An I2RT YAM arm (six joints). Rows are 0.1 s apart.
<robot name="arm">
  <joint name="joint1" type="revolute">
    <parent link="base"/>
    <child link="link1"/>
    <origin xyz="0 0 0.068" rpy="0 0 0"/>
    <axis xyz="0 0 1"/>
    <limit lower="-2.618" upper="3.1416"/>
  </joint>
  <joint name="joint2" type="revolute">
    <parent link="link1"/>
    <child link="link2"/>
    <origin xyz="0.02 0.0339 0.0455" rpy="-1.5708 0 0"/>
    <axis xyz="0 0 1"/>
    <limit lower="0" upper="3.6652"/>
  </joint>
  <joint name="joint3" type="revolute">
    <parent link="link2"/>
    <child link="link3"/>
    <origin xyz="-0.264 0 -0.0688" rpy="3.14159 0 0"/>
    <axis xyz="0 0 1"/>
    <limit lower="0" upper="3.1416"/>
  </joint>
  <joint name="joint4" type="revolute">
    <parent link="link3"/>
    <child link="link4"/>
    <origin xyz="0.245 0.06 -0.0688" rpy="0 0 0"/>
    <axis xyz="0 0 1"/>
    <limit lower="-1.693" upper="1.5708"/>
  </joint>
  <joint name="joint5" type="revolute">
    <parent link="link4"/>
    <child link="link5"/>
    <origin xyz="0.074 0.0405 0.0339" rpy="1.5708 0 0"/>
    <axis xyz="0 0 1"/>
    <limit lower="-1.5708" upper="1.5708"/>
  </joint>
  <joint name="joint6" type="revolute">
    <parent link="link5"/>
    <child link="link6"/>
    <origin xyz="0.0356 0 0.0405" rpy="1.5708 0 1.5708"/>
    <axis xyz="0 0 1"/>
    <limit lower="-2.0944" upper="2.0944"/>
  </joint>
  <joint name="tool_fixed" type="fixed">
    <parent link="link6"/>
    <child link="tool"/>
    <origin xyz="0 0 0" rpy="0 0 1.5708"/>
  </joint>
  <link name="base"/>
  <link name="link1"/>
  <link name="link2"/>
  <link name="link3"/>
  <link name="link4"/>
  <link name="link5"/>
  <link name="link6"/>
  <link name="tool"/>
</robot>
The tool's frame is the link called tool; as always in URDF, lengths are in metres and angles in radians.
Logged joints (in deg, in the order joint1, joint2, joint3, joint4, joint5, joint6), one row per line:
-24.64, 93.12, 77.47, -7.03, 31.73, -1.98
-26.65, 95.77, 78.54, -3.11, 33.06, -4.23
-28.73, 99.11, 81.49, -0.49, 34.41, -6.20
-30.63, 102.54, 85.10, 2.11, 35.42, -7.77
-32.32, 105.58, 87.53, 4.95, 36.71, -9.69
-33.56, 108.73, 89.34, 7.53, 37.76, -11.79
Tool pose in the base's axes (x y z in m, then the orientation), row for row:
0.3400, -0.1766, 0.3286, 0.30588, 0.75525, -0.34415, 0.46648
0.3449, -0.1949, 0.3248, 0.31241, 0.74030, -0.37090, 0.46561
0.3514, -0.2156, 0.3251, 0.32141, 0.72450, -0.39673, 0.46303
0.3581, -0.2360, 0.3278, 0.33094, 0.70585, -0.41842, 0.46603
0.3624, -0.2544, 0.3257, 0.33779, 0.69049, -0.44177, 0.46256
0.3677, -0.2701, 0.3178, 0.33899, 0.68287, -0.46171, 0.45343
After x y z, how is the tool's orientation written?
As a quaternion, x y z w.
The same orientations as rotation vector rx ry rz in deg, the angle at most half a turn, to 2 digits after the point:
43.01, 106.21, -48.40
43.95, 104.15, -52.18
45.27, 102.04, -55.88
46.55, 99.28, -58.85
47.59, 97.27, -62.23
47.95, 96.59, -65.31

